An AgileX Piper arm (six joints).
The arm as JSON. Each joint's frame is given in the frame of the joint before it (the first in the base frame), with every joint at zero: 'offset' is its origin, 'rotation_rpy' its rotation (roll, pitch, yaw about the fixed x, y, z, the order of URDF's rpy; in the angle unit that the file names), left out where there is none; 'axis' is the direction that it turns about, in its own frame. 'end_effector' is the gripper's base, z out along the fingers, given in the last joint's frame.
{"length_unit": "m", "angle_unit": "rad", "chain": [
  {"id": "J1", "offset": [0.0, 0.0, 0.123], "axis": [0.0, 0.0, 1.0]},
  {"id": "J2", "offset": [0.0, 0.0, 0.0], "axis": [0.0, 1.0, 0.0]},
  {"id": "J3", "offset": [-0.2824, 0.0, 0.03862], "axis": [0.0, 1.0, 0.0]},
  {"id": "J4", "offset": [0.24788, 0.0, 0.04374], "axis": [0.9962, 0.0, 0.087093]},
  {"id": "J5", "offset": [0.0, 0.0, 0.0], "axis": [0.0, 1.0, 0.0]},
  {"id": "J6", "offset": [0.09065, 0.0, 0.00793], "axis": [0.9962, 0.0, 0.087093]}
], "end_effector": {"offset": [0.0, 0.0, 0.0], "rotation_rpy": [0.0, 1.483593, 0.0]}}
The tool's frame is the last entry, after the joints.
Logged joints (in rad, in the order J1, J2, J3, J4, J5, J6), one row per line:
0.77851 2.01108 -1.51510 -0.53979 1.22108 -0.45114
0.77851 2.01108 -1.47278 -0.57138 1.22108 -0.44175
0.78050 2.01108 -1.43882 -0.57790 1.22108 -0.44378
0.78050 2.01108 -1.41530 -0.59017 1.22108 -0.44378
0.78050 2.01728 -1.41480 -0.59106 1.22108 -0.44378
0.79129 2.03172 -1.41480 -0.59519 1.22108 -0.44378
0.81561 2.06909 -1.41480 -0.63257 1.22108 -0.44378
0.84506 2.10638 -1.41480 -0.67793 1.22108 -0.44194
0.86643 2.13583 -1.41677 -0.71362 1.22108 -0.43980
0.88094 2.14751 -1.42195 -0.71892 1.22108 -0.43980
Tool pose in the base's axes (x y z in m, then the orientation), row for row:
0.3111 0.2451 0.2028 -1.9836 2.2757 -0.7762
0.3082 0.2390 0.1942 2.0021 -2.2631 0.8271
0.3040 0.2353 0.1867 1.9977 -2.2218 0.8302
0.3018 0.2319 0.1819 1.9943 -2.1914 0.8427
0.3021 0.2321 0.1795 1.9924 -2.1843 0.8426
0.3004 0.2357 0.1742 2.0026 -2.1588 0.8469
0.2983 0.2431 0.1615 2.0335 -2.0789 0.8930
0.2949 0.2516 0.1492 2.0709 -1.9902 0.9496
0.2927 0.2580 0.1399 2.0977 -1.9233 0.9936
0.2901 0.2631 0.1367 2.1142 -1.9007 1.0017
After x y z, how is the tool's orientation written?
As a rotation vector, in radians.
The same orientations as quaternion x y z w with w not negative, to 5 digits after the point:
-0.63632 0.73003 -0.24900 0.01227
0.63908 -0.72239 0.26401 0.00442
0.64407 -0.71632 0.26766 0.02028
0.64709 -0.71104 0.27343 0.03053
0.64773 -0.71012 0.27393 0.03368
0.65310 -0.70404 0.27620 0.03879
0.66762 -0.68253 0.29318 0.04972
0.68341 -0.65678 0.31337 0.05821
0.69448 -0.63675 0.32895 0.06355
0.69997 -0.62929 0.33164 0.06361

